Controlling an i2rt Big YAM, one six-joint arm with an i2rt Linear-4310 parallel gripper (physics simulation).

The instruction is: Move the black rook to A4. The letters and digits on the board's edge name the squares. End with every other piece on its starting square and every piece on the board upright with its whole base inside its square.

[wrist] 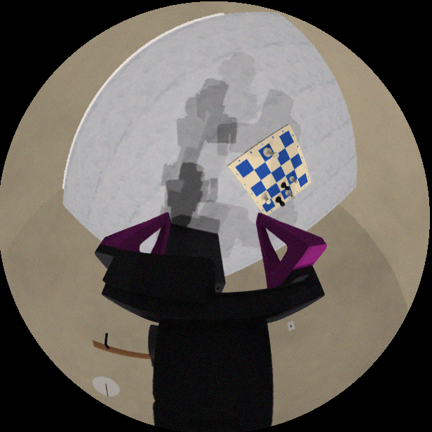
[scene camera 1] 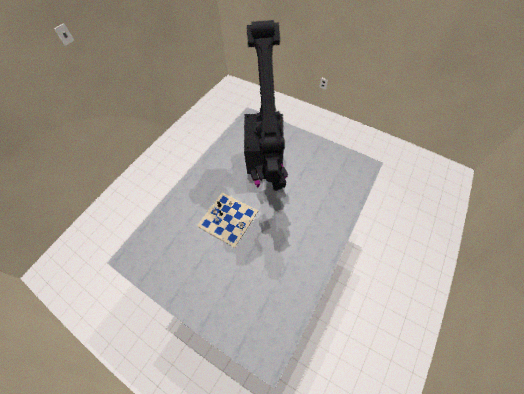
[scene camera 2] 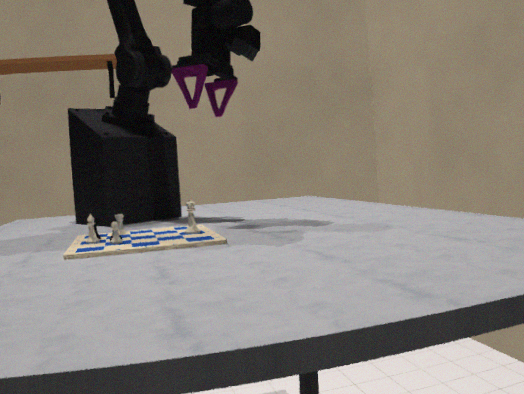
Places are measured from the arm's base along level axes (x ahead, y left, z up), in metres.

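Pixels of known places: gripper, fingertip midpoint: (scene camera 1: 267,183) (scene camera 2: 206,112); arm's base at its link origin: (scene camera 2: 128,121).
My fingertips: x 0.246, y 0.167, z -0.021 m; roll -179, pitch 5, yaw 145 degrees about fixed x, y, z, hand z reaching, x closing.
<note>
Ahead of a thing's pixels: the offset from my fingertips to its top centre. Level surfaces: height alone.
The blue-and-cream board {0.165 m ahead, 0.126 m right, 0.207 m down} (scene camera 1: 228,218) (scene camera 2: 145,244) (wrist: 278,173) lies on the table. Two small black pieces stand near one edge: one black piece {0.134 m ahead, 0.206 m right, 0.174 m down} (scene camera 1: 219,204) (wrist: 280,201) nearer the edge, another black piece {0.168 m ahead, 0.167 m right, 0.175 m down} (scene camera 1: 220,213) (wrist: 285,185) further in. Which is the rook is too small to tell. White pieces stand close by, including a white piece {0.175 m ahead, 0.202 m right, 0.163 m down} (scene camera 2: 91,230) that partly hides a black one in scene camera 2. A tall white piece {0.158 m ahead, 0.048 m right, 0.154 m down} (scene camera 2: 191,217) (wrist: 268,151) stands apart. The edge letters are unreadable. My gripper (scene camera 1: 270,180) (scene camera 2: 205,111) (wrist: 213,217) is open and empty, high above the table and off to the side of the board.
The grey marble-look table {0.213 m down} (scene camera 1: 210,295) (scene camera 2: 300,280) carries the board. The black arm base (scene camera 1: 253,145) (scene camera 2: 125,175) stands beyond the board in scene camera 2. More white pieces {0.204 m ahead, 0.163 m right, 0.175 m down} (scene camera 2: 116,233) (wrist: 266,199) stand near the black pieces. Arm shadows fall beside the board.
</note>
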